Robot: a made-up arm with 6 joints.
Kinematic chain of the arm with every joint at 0, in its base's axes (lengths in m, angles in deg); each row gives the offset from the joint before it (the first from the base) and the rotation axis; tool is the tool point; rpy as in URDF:
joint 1: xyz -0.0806 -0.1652 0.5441 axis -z
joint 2: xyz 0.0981 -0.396 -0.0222 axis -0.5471 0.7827 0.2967
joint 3: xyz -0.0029 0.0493 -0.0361 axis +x
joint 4: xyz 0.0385 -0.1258 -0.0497 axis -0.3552 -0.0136 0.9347
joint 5: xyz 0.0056 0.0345 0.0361 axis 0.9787 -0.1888 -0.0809
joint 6: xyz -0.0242 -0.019 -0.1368 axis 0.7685 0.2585 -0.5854
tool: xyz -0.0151 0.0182 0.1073 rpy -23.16 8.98 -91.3
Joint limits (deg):
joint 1: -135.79..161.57
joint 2: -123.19..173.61
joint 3: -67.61..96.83
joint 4: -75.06..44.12
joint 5: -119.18..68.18
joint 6: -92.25..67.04
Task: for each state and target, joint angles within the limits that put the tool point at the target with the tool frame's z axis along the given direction. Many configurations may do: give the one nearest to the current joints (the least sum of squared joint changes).
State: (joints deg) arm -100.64 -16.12 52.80 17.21 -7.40 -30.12
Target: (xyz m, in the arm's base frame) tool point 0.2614 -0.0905 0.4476 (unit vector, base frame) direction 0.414 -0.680 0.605
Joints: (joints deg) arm -72.87 -54.24 40.99 2.63 -6.40 -31.73
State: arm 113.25 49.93 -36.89 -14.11 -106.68 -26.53
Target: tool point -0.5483 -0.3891 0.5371 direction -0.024 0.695 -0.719
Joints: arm 73.74 48.12 6.92 18.57 -117.61 -32.69
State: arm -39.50 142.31 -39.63 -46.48 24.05 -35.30
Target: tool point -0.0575 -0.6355 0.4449 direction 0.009 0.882 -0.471
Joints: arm 2.88 138.26 -34.24 -75.06 29.02 -51.80
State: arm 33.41 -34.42 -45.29 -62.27 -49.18 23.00
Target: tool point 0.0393 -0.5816 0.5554 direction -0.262 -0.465 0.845
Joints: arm -10.11 -77.34 -66.44 -71.59 -64.33 10.55
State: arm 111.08 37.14 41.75 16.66 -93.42 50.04
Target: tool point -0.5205 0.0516 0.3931 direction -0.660 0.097 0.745
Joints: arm 131.93 3.11 62.83 27.57 -77.44 62.12
